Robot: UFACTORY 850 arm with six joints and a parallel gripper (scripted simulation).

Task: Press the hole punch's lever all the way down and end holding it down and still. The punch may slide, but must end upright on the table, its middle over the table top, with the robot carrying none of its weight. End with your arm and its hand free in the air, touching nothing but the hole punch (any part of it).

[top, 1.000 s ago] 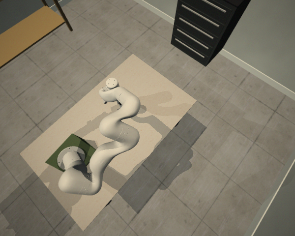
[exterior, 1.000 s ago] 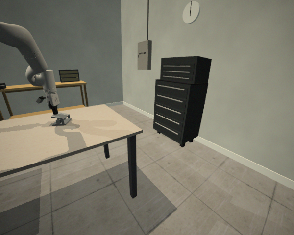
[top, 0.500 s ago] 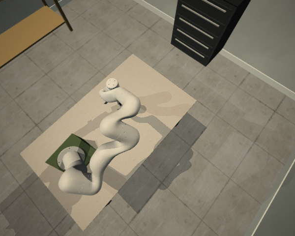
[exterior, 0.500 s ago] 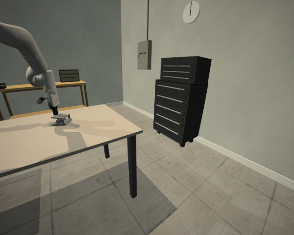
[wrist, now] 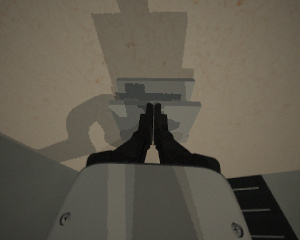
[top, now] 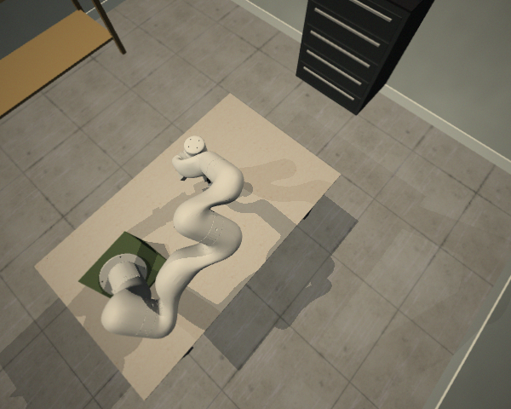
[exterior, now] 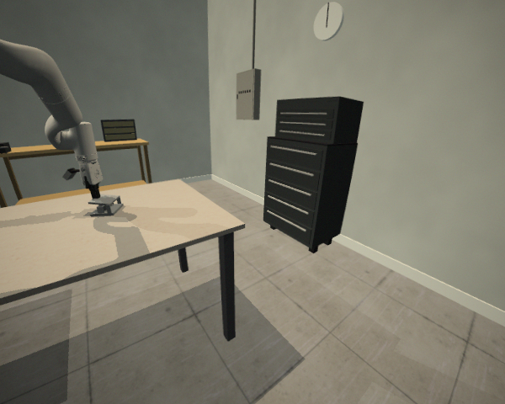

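The grey hole punch lies 4 cm ahead of my hand, 3 cm to the right of it and 5 cm below it.
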